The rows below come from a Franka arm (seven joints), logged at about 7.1 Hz.
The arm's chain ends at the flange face. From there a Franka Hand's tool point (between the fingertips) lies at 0.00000 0.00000 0.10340 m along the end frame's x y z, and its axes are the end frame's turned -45 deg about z.
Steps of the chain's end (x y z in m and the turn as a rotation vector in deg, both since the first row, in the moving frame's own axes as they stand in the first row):
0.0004, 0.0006, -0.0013, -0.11, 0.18, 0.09
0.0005, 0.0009, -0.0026, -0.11, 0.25, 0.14
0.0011, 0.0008, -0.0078, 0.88, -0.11, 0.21
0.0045, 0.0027, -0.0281, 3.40, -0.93, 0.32
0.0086, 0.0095, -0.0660, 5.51, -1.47, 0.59
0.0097, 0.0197, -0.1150, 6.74, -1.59, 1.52
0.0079, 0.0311, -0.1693, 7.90, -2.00, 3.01
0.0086, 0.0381, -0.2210, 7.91, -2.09, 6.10
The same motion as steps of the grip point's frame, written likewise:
-0.0001, 0.0011, -0.0013, -0.21, 0.05, 0.09
-0.0001, 0.0014, -0.0026, -0.25, 0.10, 0.14
0.0012, 0.0001, -0.0078, 0.70, 0.54, 0.21
0.0044, -0.0004, -0.0283, 3.06, 1.75, 0.32
0.0046, 0.0039, -0.0665, 4.94, 2.86, 0.59
-0.0004, 0.0103, -0.1158, 5.89, 3.64, 1.52
-0.0086, 0.0152, -0.1703, 7.00, 4.17, 3.01
-0.0128, 0.0207, -0.2221, 7.07, 4.12, 6.10

